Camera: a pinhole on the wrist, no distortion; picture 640 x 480 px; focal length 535.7 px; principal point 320.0 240.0 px. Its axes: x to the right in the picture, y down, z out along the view. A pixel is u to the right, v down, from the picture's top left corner.
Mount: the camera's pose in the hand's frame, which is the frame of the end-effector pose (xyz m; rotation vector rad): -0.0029 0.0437 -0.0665 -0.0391 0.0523 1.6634
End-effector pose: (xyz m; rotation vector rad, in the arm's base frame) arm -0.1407 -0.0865 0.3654 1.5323 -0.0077 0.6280
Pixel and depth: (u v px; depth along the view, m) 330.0 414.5 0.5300
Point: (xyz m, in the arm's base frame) -0.1380 -0.5854 0.3944
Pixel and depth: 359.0 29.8 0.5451
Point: 0.1625 -0.4568 0.6033
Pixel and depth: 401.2 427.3 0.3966
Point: -0.1827 -0.4526 0.4374
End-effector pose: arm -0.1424 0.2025 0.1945 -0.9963 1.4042 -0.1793
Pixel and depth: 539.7 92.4 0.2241
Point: -0.0668 0.3335 0.0324
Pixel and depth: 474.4 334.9 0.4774
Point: 0.0986 0.5757 0.0731
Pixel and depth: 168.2 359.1 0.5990
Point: 0.3486 0.4708 0.2682
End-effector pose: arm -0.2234 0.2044 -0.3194 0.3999 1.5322 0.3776
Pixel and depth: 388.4 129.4 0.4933
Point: 0.2003 0.3705 -0.3347
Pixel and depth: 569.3 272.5 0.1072
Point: -0.1845 0.2844 -0.2605
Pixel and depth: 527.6 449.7 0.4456
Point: 0.1486 0.3063 -0.0452
